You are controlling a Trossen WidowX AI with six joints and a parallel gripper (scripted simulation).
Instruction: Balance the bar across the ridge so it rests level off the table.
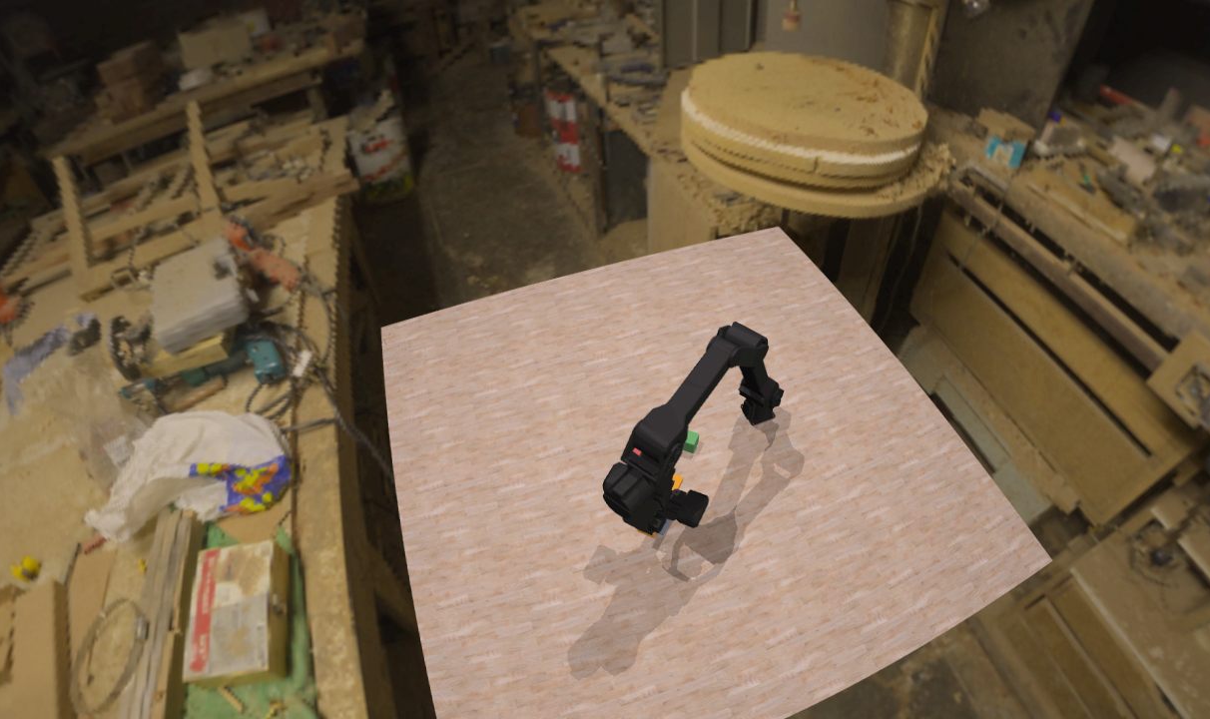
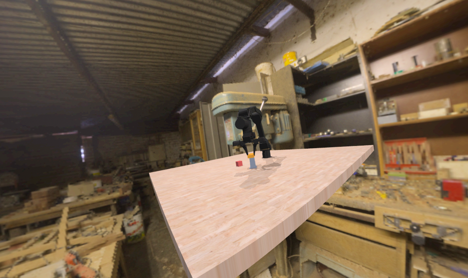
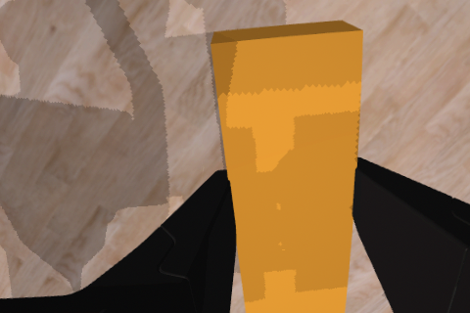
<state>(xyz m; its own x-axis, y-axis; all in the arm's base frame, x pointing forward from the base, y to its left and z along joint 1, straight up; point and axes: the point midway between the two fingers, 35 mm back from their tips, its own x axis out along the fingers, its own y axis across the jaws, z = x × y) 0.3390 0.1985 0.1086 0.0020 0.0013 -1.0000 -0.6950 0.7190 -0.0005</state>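
Now: gripper tip 2 cm to the left of the orange bar and 2 cm past it. Round my gripper tip: green cube 17 cm to the right, 15 cm behind, 6 cm below; then red cube 17 cm to the right, 6 cm below, 3 cm behind.
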